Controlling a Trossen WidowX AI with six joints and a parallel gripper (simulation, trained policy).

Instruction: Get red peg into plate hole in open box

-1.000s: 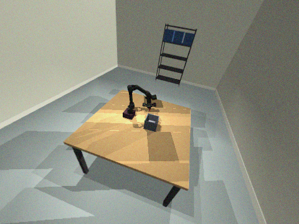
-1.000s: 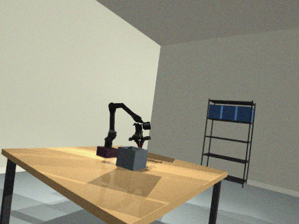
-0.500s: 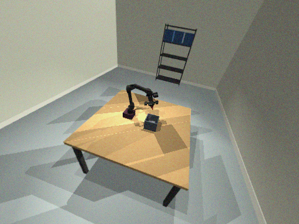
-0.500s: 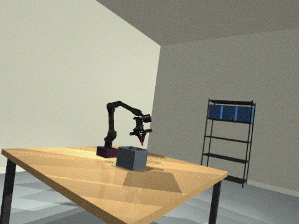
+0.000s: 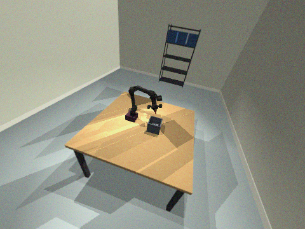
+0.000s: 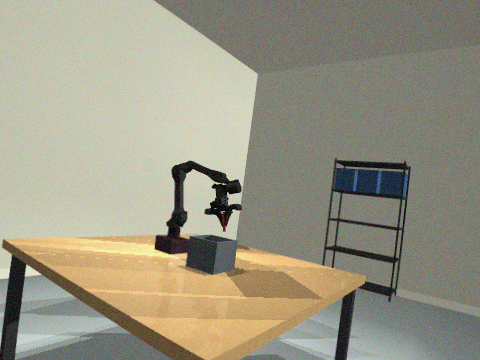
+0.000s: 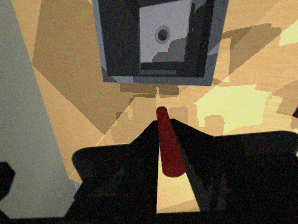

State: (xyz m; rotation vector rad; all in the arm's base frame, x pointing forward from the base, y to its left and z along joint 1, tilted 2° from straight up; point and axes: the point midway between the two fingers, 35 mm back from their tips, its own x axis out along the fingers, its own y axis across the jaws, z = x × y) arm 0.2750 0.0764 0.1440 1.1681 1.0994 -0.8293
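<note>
The plate lies 40 mm ahead of my gripper tip, 110 mm to the right of it and 140 mm below it. Round my gripper tip: red peg: 20 mm above.
</note>
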